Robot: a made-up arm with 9 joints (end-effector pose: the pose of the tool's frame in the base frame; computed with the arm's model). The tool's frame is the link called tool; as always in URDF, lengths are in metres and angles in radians.
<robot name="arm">
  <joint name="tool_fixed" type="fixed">
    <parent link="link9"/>
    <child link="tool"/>
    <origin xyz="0.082 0.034 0.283" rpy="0 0 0"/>
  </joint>
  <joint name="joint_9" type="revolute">
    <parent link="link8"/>
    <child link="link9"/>
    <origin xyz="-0.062 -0.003 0.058" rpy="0 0 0"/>
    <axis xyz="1 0 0"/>
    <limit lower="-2.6" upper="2.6" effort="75" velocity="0.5"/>
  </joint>
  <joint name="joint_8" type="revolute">
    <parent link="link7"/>
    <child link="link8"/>
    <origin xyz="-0.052 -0.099 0.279" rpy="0 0 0"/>
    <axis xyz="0 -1 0"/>
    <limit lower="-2.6" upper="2.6" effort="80" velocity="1.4"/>
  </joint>
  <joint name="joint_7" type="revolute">
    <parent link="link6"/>
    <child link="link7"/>
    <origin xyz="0.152 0.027 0.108" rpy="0 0 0"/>
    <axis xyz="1 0 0"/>
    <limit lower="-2.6" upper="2.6" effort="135" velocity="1.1"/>
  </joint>
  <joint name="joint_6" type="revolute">
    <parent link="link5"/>
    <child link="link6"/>
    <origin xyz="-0.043 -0.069 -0.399" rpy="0 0 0"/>
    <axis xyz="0 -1 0"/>
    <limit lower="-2.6" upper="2.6" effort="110" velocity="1.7"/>
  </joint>
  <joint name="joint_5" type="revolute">
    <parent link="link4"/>
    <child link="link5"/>
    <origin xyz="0.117 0.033 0.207" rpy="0 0 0"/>
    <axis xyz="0 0 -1"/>
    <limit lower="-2.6" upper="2.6" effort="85" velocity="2.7"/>
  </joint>
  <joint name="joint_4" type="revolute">
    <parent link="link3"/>
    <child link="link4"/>
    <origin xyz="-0.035 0.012 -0.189" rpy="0 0 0"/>
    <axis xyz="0 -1 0"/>
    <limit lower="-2.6" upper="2.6" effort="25" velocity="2.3"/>
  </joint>
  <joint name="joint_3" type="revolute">
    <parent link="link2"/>
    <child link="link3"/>
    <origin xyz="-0.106 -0.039 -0.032" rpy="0 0 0"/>
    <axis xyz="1 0 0"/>
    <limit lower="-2.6" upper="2.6" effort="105" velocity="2.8"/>
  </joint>
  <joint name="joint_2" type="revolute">
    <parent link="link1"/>
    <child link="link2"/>
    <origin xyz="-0.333 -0.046 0.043" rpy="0 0 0"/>
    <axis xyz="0 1 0"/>
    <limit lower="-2.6" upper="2.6" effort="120" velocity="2.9"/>
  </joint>
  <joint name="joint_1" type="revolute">
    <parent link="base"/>
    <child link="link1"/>
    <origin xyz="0 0 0.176" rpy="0 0 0"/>
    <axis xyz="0 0 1"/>
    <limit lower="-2.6" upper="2.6" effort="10" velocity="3.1"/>
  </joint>
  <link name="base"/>
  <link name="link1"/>
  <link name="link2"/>
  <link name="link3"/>
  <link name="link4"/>
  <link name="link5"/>
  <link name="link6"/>
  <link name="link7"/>
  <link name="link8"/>
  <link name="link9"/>
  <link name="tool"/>
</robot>
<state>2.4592 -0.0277 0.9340 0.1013 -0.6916 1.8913 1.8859 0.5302 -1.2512</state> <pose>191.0 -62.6 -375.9 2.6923 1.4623 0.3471</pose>
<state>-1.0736 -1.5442 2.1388 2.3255 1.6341 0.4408 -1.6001 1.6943 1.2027</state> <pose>-513.8 435.6 -305.1 -1.5972 2.0411 1.4750</pose>
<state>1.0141 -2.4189 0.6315 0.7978 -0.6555 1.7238 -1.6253 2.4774 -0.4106</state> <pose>-212.4 -92.7 538.9 0.3120 -1.1378 2.3071</pose>
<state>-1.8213 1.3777 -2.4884 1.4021 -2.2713 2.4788 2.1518 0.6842 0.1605</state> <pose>-204.4 844.6 199.9 -1.2840 -0.9620 0.1949</pose>
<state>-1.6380 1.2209 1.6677 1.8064 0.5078 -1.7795 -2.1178 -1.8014 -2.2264</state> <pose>8.7 122.0 330.7 0.6209 0.8349 1.2215</pose>
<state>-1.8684 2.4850 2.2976 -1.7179 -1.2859 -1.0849 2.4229 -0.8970 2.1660</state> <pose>110.7 -34.0 619.3 0.5064 -1.6911 -2.5426</pose>
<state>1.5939 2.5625 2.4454 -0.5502 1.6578 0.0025 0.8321 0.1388 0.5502</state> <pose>272.5 8.7 618.2 -0.9707 -0.3688 -2.4343</pose>
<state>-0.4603 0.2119 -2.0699 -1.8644 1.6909 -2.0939 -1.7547 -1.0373 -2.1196</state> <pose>-838.8 -121.7 349.1 1.4302 1.8064 0.0199</pose>
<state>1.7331 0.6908 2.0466 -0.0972 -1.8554 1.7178 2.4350 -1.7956 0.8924</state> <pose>212.0 -305.3 372.9 -0.5664 1.4263 -1.6331</pose>
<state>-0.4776 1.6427 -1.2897 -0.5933 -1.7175 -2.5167 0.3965 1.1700 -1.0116</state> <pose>-1089.3 -207.0 624.9 -0.0945 -0.8926 -2.3339</pose>
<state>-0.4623 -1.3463 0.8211 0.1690 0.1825 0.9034 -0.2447 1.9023 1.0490</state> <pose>-82.0 45.2 -346.5 0.8128 2.1093 -0.4437</pose>
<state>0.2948 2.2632 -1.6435 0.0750 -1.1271 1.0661 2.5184 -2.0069 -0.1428</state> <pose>-481.0 -266.7 245.7 -1.2573 -0.4212 0.0177</pose>
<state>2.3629 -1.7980 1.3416 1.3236 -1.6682 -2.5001 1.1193 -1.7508 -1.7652</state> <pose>430.5 -392.6 624.9 0.5628 1.4756 -2.1968</pose>
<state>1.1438 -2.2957 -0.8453 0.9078 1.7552 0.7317 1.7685 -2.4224 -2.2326</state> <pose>332.9 95.2 400.2 -0.6545 -1.5921 -1.8876</pose>
